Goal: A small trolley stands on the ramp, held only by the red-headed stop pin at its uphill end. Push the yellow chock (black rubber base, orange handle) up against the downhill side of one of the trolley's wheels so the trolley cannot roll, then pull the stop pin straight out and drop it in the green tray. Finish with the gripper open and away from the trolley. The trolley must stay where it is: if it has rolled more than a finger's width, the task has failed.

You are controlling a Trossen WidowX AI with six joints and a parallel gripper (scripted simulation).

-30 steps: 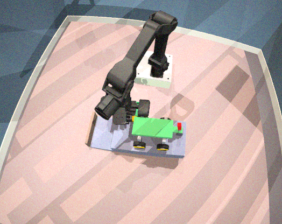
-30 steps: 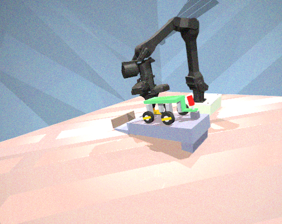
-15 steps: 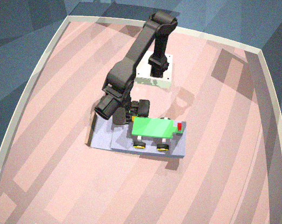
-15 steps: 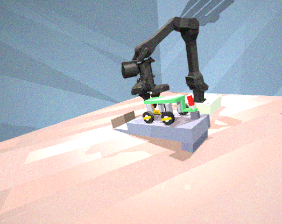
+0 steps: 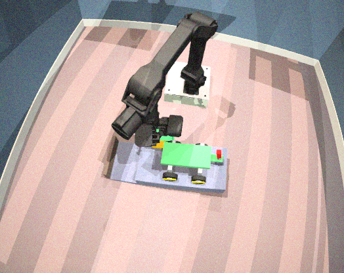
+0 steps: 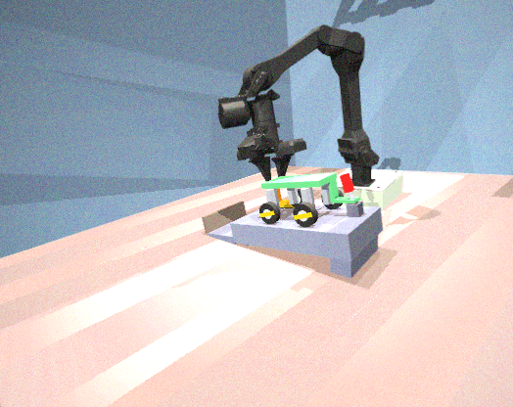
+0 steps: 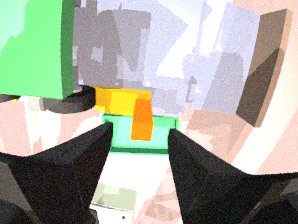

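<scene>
Now: the chock 4 cm below my gripper tip and 3 cm to the left of it. Also, from my gripper tip: trolley: 12 cm to the left, 6 cm ahead, 1 cm below; pale blue ramp: 11 cm to the left, 7 cm below, 6 cm ahead; green tray: 13 cm below, 7 cm behind, 1 cm to the left.
</scene>
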